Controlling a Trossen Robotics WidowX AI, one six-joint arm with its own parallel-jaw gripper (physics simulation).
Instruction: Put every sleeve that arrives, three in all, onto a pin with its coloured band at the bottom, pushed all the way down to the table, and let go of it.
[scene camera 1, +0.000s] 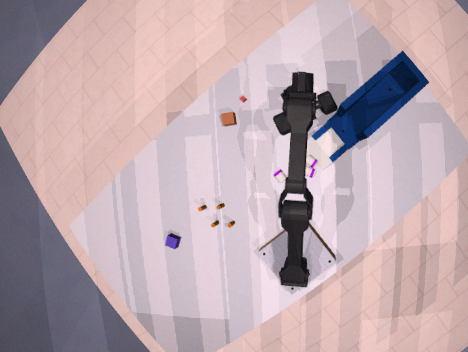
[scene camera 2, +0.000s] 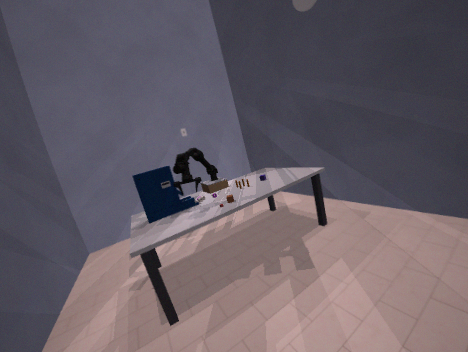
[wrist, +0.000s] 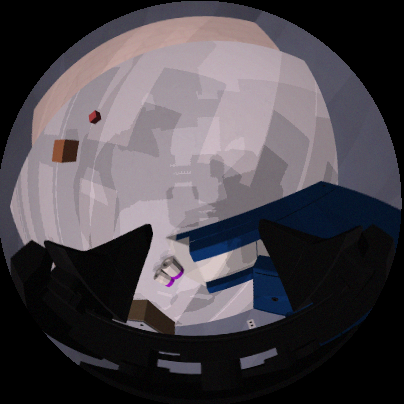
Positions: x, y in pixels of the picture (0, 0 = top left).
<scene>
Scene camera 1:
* blue chute: 376, 101, touched by my gripper
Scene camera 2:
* blue chute: 160, 199
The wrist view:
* my gripper: 205, 227
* blue chute: 323, 209
</scene>
